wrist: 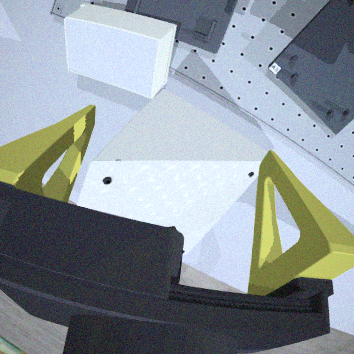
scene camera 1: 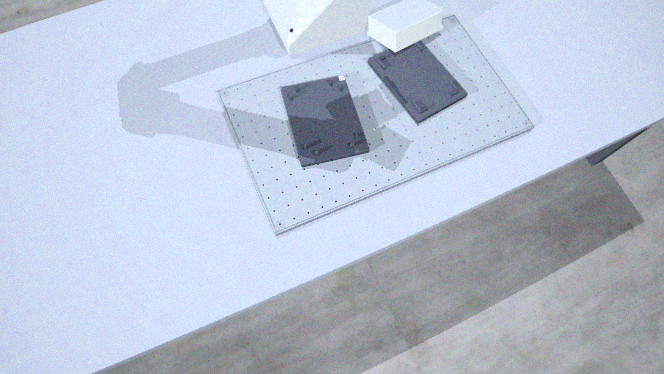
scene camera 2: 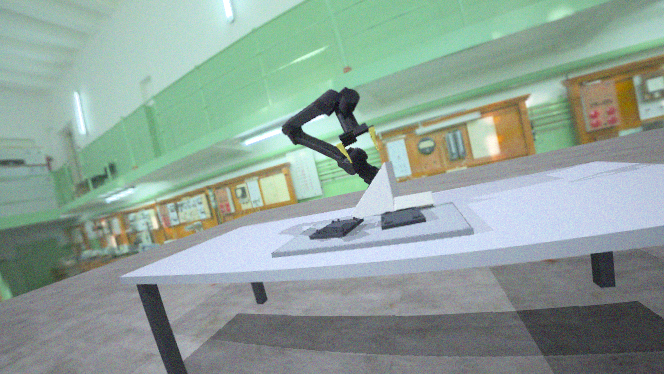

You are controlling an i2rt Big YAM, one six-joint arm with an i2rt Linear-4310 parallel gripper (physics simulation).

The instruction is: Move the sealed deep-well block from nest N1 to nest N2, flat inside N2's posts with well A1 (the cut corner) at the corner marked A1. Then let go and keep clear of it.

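Pixels of known places: gripper, between the fingertips: (wrist: pixel 181 134) (scene camera 2: pixel 364 157); arm's base, origin of its link: (scene camera 2: pixel 378 179).
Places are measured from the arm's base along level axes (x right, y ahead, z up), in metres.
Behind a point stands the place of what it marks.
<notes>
The white block (scene camera 1: pixel 406 24) @(x -0.106, y 0.234, z -0.060 m) (scene camera 2: pixel 414 201) @(x -0.136, y 0.246, z -0.082 m) (wrist: pixel 117 52) @(x -0.116, y 0.210, z -0.068 m) lies outside the nests, at the far edge of the dark nest N1 (scene camera 1: pixel 420 85) @(x -0.082, y 0.345, z -0.102 m) (scene camera 2: pixel 403 218) @(x -0.098, y 0.369, z -0.102 m) (wrist: pixel 187 17) @(x -0.066, y 0.274, z -0.102 m), and partly covers that edge in scene camera 1. Whether it is tilted or touches N1 is hard to tell; its cut corner cannot be made out. The dark nest N2 (scene camera 1: pixel 327 122) @(x 0.114, y 0.346, z -0.102 m) (scene camera 2: pixel 336 228) @(x 0.112, y 0.358, z -0.103 m) (wrist: pixel 325 65) @(x 0.096, y 0.307, z -0.102 m) holds no block; its white A1 label (scene camera 1: pixel 342 78) @(x 0.047, y 0.272, z -0.102 m) (wrist: pixel 275 68) @(x 0.049, y 0.270, z -0.102 m) marks one corner. My gripper (scene camera 2: pixel 364 155) @(x -0.007, y 0.247, z 0.099 m) (wrist: pixel 181 134) @(x -0.007, y 0.247, z 0.099 m) is open and empty, raised behind the nests and apart from the block.
A white wedge-shaped stand (scene camera 1: pixel 325 22) @(x 0.033, y 0.166, z -0.064 m) (scene camera 2: pixel 377 197) @(x -0.006, y 0.168, z -0.056 m) (wrist: pixel 165 190) @(x 0.005, y 0.123, z 0.001 m) with small dark holes stands beside the block, behind the perforated board (scene camera 1: pixel 435 150) @(x -0.041, y 0.471, z -0.114 m) (scene camera 2: pixel 450 220) @(x -0.215, y 0.422, z -0.114 m) (wrist: pixel 245 85) @(x 0.031, y 0.230, z -0.114 m). Both nests are on that board, on the white table (scene camera 1: pixel 150 225) @(x 0.458, y 0.388, z -0.127 m) (scene camera 2: pixel 210 262) @(x 0.543, y 0.481, z -0.127 m).
</notes>
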